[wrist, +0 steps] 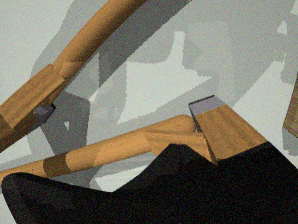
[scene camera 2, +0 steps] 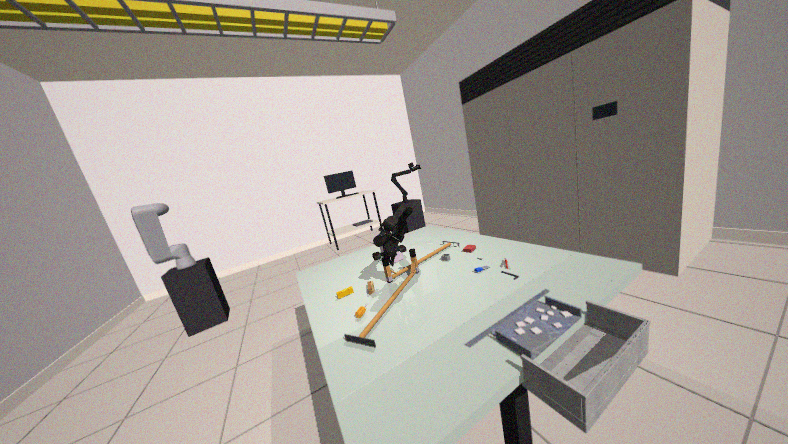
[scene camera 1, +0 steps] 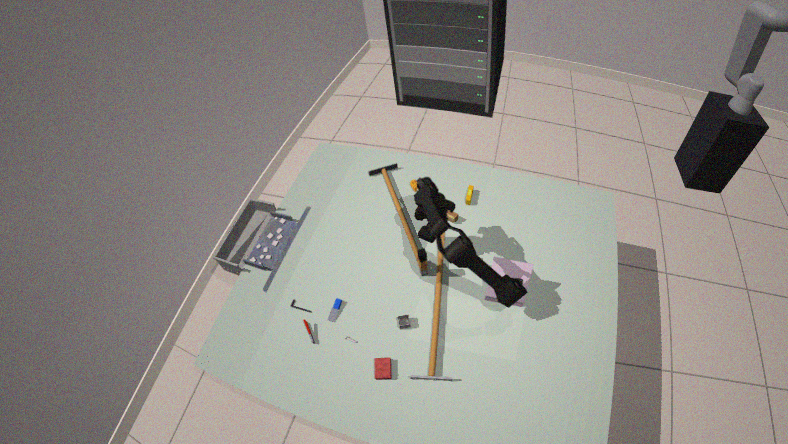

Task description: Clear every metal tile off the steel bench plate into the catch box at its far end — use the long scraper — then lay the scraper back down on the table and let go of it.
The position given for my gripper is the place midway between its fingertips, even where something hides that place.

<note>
In view: my gripper point(wrist: 176, 152) and a long scraper point(scene camera 1: 421, 256).
The long scraper also shows in scene camera 2 point(scene camera 2: 361, 339).
</note>
